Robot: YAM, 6 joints.
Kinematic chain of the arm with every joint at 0, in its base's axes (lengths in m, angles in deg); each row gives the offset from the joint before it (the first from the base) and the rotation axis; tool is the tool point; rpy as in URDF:
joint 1: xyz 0 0 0.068 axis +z
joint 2: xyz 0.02 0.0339 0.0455 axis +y
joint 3: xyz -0.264 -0.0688 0 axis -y
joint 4: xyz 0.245 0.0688 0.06 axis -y
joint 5: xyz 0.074 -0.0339 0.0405 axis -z
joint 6: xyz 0.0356 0 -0.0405 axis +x
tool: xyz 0 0 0 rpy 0 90 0
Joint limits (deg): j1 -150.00..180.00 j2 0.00..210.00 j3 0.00..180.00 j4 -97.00..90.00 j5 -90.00..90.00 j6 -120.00..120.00
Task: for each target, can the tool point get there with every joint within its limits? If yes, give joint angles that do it. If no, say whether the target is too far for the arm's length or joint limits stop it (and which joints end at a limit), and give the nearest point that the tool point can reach.
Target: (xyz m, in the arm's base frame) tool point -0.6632 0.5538 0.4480
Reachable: no: too far | nearest point -0.4619 0.3857 0.3441 | short by 0.282 m
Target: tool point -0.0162 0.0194 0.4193
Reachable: yes | joints 117.81 28.38 72.76 -62.45 -8.53 -8.51
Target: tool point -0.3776 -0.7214 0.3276
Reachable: no: too far | nearest point -0.2895 -0.5531 0.2764 | short by 0.197 m
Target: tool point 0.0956 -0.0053 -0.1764
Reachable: yes | joints -23.84 183.25 46.92 3.33 -71.47 4.52
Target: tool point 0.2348 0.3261 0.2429
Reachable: yes | joints 55.31 108.88 90.26 -46.94 12.03 78.84
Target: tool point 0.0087 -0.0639 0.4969
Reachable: yes | joints 65.48 30.50 90.56 -55.11 75.36 -22.87
